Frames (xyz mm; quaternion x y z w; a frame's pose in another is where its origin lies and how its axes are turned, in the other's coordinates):
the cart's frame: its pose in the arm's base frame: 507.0 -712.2 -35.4 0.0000 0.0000 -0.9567 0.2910
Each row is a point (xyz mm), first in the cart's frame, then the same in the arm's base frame.
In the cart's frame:
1: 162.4 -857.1 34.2
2: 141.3 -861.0 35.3
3: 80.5 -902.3 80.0
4: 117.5 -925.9 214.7
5: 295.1 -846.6 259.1
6: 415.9 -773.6 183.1
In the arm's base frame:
1: -105.1 -90.7 -1.2
2: -89.8 -75.7 -0.1
3: -62.3 -7.5 44.6
4: -106.2 -8.5 179.3
5: -209.5 -173.3 223.7
6: -269.2 -301.2 147.7

